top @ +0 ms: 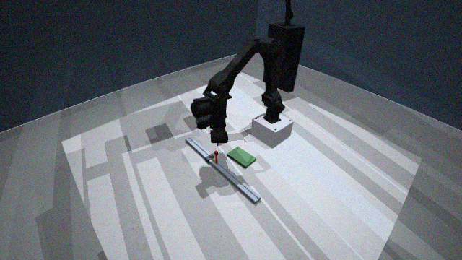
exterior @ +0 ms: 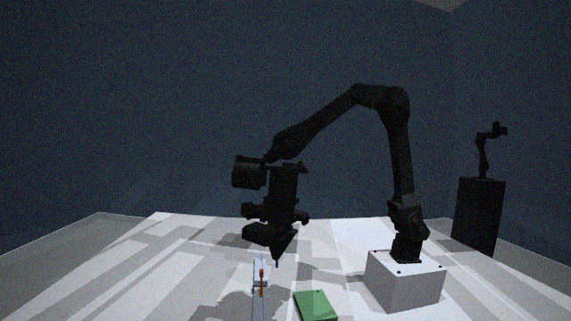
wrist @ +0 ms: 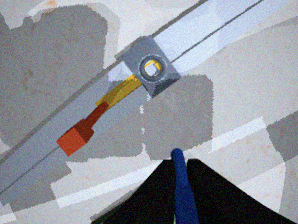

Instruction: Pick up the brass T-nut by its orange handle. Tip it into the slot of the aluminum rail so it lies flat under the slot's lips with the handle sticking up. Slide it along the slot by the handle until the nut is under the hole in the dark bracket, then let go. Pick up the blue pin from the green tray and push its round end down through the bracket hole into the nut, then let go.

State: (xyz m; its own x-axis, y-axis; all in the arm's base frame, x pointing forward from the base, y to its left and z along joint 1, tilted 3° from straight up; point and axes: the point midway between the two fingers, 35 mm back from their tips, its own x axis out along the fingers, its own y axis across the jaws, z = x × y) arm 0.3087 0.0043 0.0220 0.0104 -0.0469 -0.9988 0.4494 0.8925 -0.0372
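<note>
Now: gripper tip 5 cm above the brass T-nut, 3 cm short of it and 2 cm to the right of it. The rest, counted from my gripper tip: blue pin: right at my gripper tip; green tray: 10 cm behind, 9 cm below, 3 cm to the left; aluminum rail: 8 cm below, 3 cm ahead, 2 cm to the left.
</note>
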